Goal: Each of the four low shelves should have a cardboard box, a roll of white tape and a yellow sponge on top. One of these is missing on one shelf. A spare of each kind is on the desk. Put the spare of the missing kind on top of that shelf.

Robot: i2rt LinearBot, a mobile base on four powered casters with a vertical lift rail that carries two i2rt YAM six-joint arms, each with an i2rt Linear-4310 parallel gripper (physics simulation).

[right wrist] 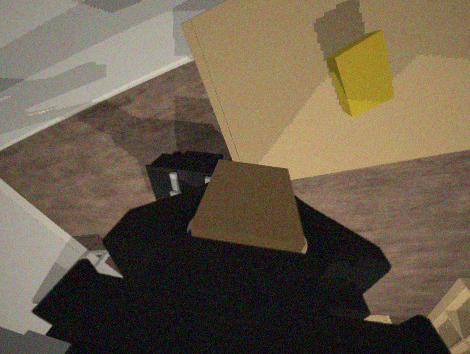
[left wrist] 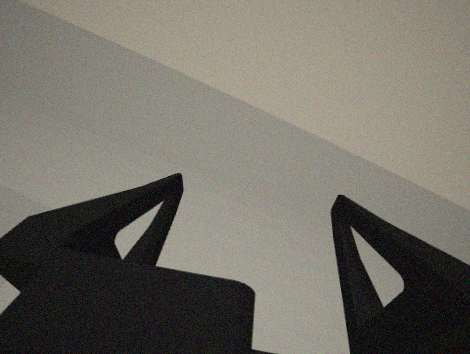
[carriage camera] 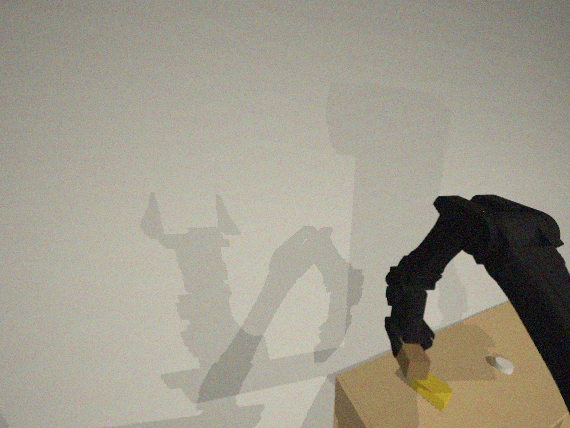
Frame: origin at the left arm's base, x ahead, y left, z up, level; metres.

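Where they show: left gripper, between the fingertips: (left wrist: 256, 191); right gripper, between the fingertips: (right wrist: 248, 189).
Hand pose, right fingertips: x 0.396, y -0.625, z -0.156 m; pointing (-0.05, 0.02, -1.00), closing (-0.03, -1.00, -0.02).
Each offset is from my right fingertips to the top centre of the thing. Level surfaces: height alone.
My right gripper (carriage camera: 415, 351) (right wrist: 248, 189) is shut on a brown cardboard box {dz +0.060, dx -0.021, dy +0.000 m} (carriage camera: 418, 369) (right wrist: 250, 204). The box hangs below the fingers and, in the carriage camera, overlaps the near edge of a yellow sponge {dz -0.211, dx +0.075, dy -0.156 m} (carriage camera: 438, 392) (right wrist: 366, 76). The sponge lies on a light wooden top {dz -0.256 m} (carriage camera: 370, 384) (right wrist: 265, 75); whether this is a low shelf or the desk I cannot tell. A roll of white tape {dz -0.232, dx +0.158, dy -0.478 m} (carriage camera: 503, 365) lies on the same top, to the right of the sponge. In the right wrist view the held box is beside the top's lower left corner. My left gripper (left wrist: 256, 191) is open and empty, facing the wall.
A pale wall (carriage camera: 125, 125) stands behind the wooden top, with the arms' shadows on it. In the right wrist view, brown floor {dz -0.866 m} (right wrist: 395, 200) shows below the top, a black block with light strips (right wrist: 160, 182) at centre left, and part of another wooden piece (right wrist: 456, 312) at lower right.
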